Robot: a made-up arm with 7 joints. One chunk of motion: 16 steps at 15 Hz.
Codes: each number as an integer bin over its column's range. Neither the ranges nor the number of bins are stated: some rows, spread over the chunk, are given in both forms.
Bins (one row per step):
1: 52 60 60 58 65 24 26
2: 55 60 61 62 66 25 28
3: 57 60 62 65 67 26 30
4: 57 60 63 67 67 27 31
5: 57 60 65 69 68 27 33
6: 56 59 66 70 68 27 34
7: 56 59 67 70 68 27 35
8: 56 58 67 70 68 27 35
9: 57 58 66 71 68 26 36
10: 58 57 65 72 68 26 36
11: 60 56 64 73 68 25 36
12: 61 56 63 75 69 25 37
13: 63 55 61 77 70 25 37
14: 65 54 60 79 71 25 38
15: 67 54 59 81 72 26 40
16: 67 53 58 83 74 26 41
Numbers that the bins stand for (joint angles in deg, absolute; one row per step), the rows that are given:
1: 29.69 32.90 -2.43 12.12 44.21 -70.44 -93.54
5: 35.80 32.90 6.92 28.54 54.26 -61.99 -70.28
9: 35.80 27.51 8.79 31.53 54.26 -64.81 -60.32
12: 40.68 22.12 3.18 37.50 57.61 -67.63 -57.00
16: 48.01 14.02 -6.17 49.45 74.36 -64.81 -43.71
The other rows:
2: 33.36 32.90 -0.56 18.09 47.56 -67.63 -86.89
3: 35.80 32.90 1.31 22.57 50.91 -64.81 -80.25
4: 35.80 32.90 3.18 25.56 50.91 -61.99 -76.93
6: 34.58 30.21 8.79 30.04 54.26 -61.99 -66.96
7: 34.58 30.21 10.66 30.04 54.26 -61.99 -63.64
8: 34.58 27.51 10.66 30.04 54.26 -61.99 -63.64
10: 37.02 24.81 6.92 33.02 54.26 -64.81 -60.32
11: 39.46 22.12 5.05 34.52 54.26 -67.63 -60.32
13: 43.13 19.42 -0.56 40.49 60.96 -67.63 -57.00
14: 45.57 16.72 -2.43 43.48 64.31 -67.63 -53.67
15: 48.01 16.72 -4.30 46.46 67.66 -64.81 -47.03

